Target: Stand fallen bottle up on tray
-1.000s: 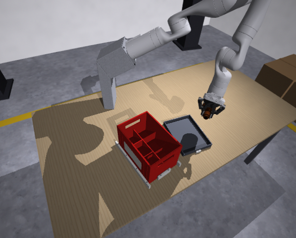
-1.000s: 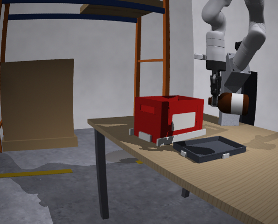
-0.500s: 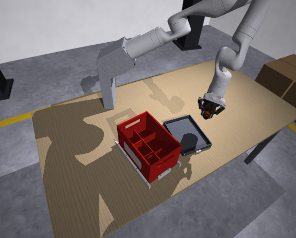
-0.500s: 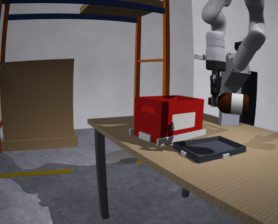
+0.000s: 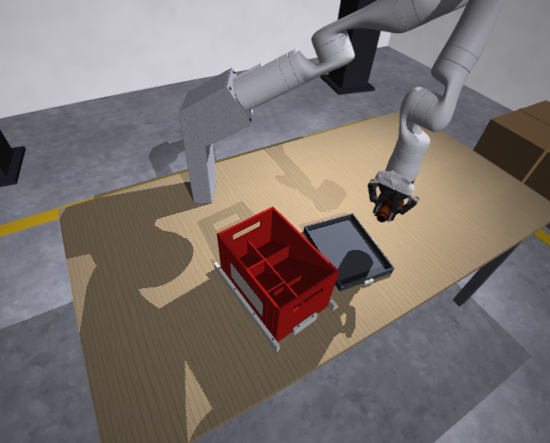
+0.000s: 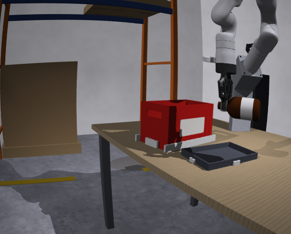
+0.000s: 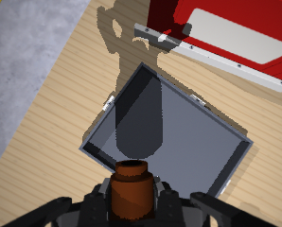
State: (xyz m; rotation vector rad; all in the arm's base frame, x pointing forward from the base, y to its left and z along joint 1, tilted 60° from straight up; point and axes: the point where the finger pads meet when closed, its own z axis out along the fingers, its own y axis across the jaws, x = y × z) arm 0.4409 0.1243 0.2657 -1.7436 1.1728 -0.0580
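My gripper is now 40 mm to the right of the brown bottle and 30 mm past it. Also, from my hand: dark grey tray (190 mm below, 50 mm to the right, 40 mm behind); then red crate (330 mm to the right, 120 mm below, 20 mm ahead).
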